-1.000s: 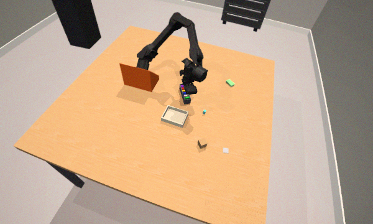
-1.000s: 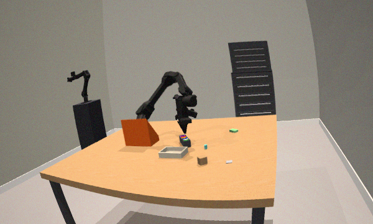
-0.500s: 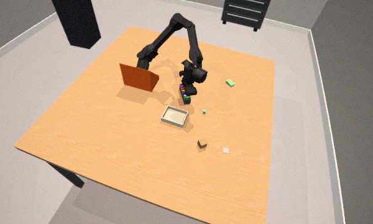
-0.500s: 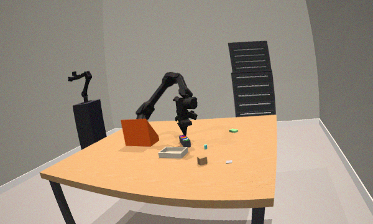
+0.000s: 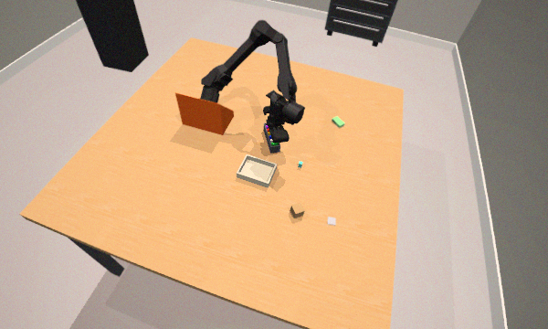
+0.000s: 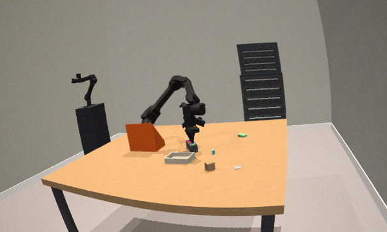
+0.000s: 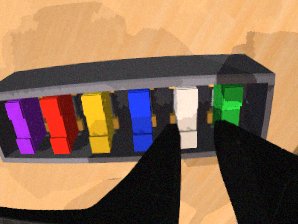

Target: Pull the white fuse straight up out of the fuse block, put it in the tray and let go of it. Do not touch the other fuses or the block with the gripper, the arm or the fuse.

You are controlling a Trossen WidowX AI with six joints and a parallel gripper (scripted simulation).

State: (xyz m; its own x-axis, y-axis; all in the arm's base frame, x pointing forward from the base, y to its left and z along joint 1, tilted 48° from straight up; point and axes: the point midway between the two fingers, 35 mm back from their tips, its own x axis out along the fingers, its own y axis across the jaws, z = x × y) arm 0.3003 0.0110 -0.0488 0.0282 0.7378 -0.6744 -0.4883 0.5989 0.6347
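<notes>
My gripper tip is 20 mm above the white fuse. From my gripper tip the other things lie so: teal piece 130 mm ahead, 70 mm to the right, 40 mm below; then green fuse 10 mm ahead, 20 mm to the right, 20 mm below; then blue fuse 10 mm behind, 20 mm to the left, 20 mm below.
</notes>
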